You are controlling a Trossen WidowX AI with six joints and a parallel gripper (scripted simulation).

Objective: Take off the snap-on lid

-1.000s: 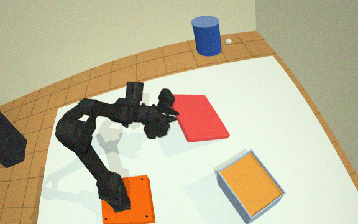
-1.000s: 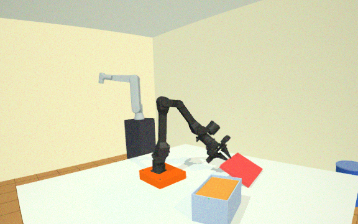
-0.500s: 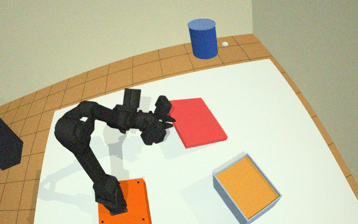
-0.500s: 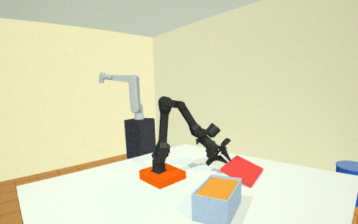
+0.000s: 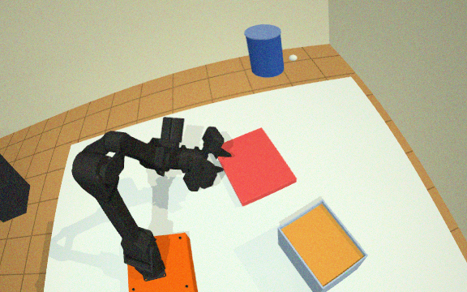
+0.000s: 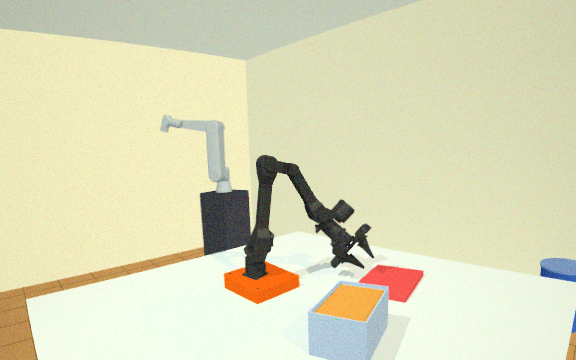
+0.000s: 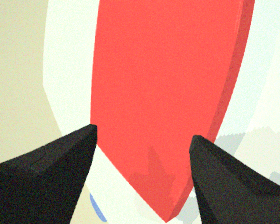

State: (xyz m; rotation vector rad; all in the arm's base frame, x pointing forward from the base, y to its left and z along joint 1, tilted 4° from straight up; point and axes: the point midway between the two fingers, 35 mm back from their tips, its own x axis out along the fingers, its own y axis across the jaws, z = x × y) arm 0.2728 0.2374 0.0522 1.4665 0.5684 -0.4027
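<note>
Right now my gripper tip is 8 cm short of the red lid and 5 cm above it. The rest, counted from my gripper tip: storage box (11 cm ahead, 37 cm to the right, 1 cm below).
</note>
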